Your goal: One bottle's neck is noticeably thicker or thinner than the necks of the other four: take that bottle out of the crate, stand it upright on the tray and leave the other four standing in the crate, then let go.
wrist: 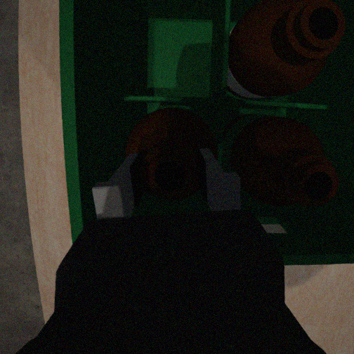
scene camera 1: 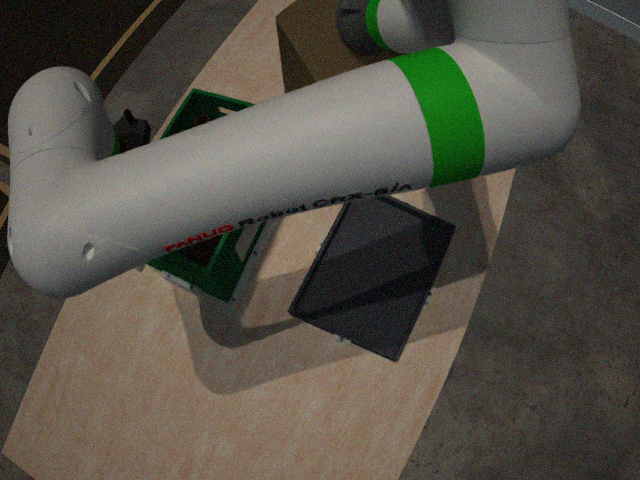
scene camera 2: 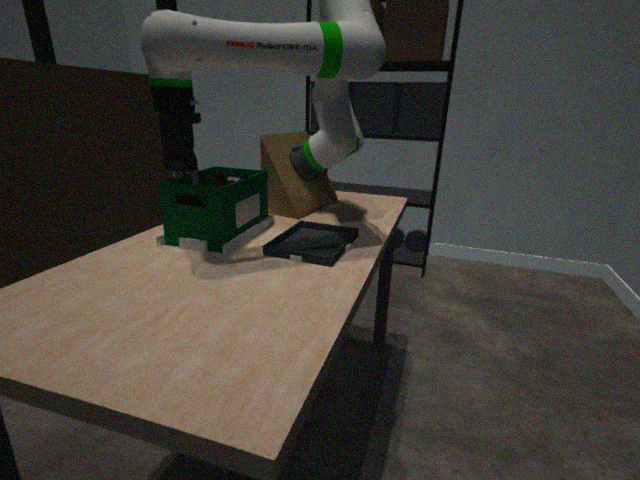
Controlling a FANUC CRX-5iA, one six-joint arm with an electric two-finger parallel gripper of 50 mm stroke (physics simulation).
Labels:
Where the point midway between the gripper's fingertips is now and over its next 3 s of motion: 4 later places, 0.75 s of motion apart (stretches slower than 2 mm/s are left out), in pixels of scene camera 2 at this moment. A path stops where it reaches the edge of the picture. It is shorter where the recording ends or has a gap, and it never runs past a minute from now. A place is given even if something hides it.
My gripper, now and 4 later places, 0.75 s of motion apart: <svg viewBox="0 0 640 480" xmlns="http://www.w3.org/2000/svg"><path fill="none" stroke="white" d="M188 191L187 178L215 167L217 170L217 180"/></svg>

